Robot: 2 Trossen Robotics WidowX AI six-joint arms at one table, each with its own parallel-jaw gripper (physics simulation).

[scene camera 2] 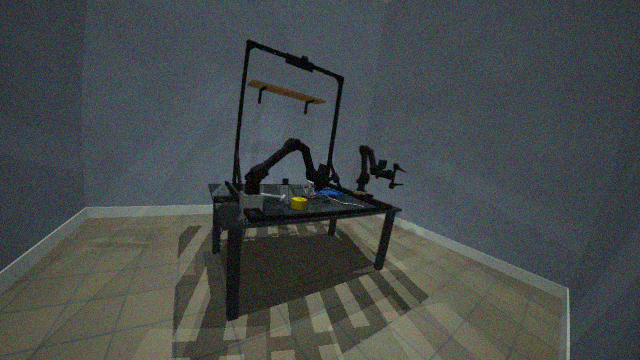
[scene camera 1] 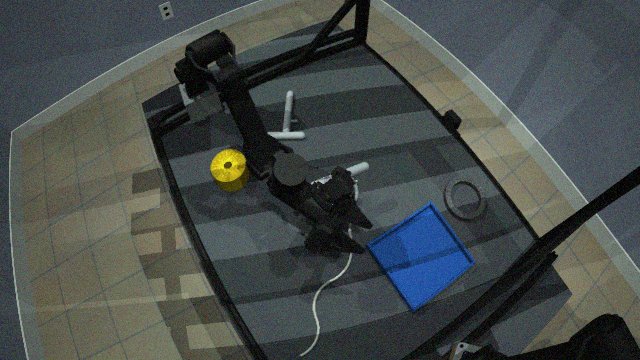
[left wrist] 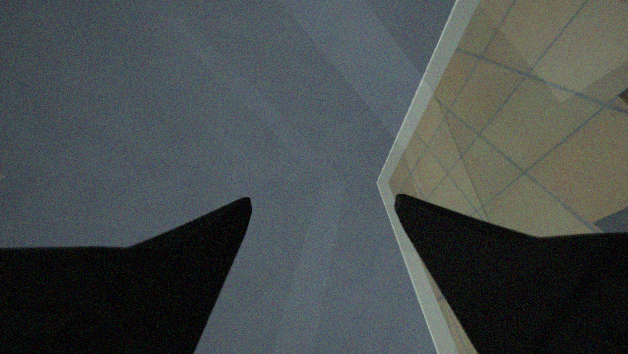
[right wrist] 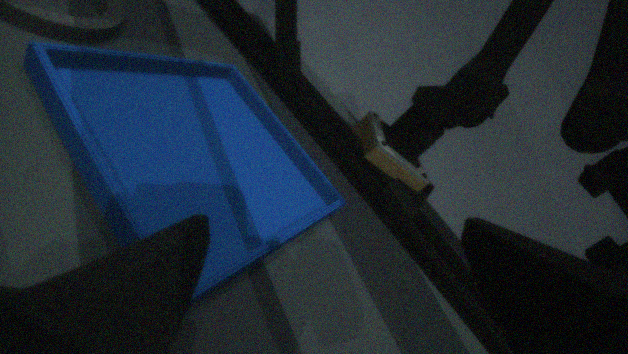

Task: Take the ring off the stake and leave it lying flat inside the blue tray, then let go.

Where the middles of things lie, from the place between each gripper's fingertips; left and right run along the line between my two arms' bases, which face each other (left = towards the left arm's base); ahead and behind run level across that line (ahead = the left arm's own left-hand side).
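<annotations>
From my left hand, yellow spool [scene camera 1: 228, 168]: 31 cm behind, 71 cm to the right, 21 cm below. Left hand 50 cm past the blue tray [scene camera 1: 422, 255], 24 cm to the left of it, 22 cm above it.
From my right hand, yellow spool: 36 cm to the right, 9 cm ahead, 8 cm below. Right hand 10 cm above the blue tray, 10 cm past it, 10 cm to the right of it.
</annotations>
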